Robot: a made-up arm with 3 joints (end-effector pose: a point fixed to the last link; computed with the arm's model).
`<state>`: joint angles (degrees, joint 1 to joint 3).
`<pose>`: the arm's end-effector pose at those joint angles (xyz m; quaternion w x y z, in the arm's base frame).
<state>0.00 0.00 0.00</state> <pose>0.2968 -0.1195 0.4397 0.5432 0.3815 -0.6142 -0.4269</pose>
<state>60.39 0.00 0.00</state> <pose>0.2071 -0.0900 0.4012 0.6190 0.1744 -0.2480 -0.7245</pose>
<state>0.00 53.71 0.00</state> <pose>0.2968 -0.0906 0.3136 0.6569 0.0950 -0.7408 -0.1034</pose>
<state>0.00 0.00 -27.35</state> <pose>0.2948 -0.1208 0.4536 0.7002 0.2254 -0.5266 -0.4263</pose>
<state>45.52 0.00 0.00</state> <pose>0.2311 -0.1006 0.4013 0.6159 0.2323 -0.3488 -0.6671</pose>
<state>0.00 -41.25 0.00</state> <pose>0.2968 -0.2073 0.4895 0.3740 0.5484 -0.4244 -0.6158</pose>
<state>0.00 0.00 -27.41</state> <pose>0.2948 -0.1208 0.4537 0.7005 0.2250 -0.5264 -0.4262</pose>
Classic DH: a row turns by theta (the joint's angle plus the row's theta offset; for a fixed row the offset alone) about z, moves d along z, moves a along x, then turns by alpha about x. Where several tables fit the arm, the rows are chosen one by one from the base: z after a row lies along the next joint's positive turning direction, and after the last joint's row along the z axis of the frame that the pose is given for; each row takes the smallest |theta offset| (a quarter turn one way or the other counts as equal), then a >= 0, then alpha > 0; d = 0 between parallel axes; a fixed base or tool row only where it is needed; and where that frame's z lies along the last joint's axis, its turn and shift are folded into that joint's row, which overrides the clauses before.
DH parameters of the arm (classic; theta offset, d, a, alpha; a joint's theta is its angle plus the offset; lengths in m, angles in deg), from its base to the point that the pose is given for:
base (fixed): -23.83 0.5049 0.2388 -103.43
joint 1: 84.14 -0.097 0.1854 -113.14
joint 2: -15.95 -0.2048 -0.1006 -117.1
joint 3: 3.29 -0.1216 0.0099 123.31
tool (fixed): 113.11 0.0337 0 0

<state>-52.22 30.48 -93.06</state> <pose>0.3560 -0.0585 0.4889 0.5819 -0.3823 -0.6672 -0.2648</pose>
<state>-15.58 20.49 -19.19</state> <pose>0.3164 -0.0963 0.4258 0.6320 0.1726 -0.7141 -0.2468</pose>
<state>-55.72 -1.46 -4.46</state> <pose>0.3151 -0.1074 0.5342 0.3671 0.4643 -0.8036 -0.0629</pose>
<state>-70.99 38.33 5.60</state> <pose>0.3933 -0.0888 0.5059 0.1982 0.2398 -0.9277 0.2063</pose>
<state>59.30 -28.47 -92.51</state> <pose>0.2493 -0.1889 0.4148 0.8007 0.0418 0.3648 -0.4733</pose>
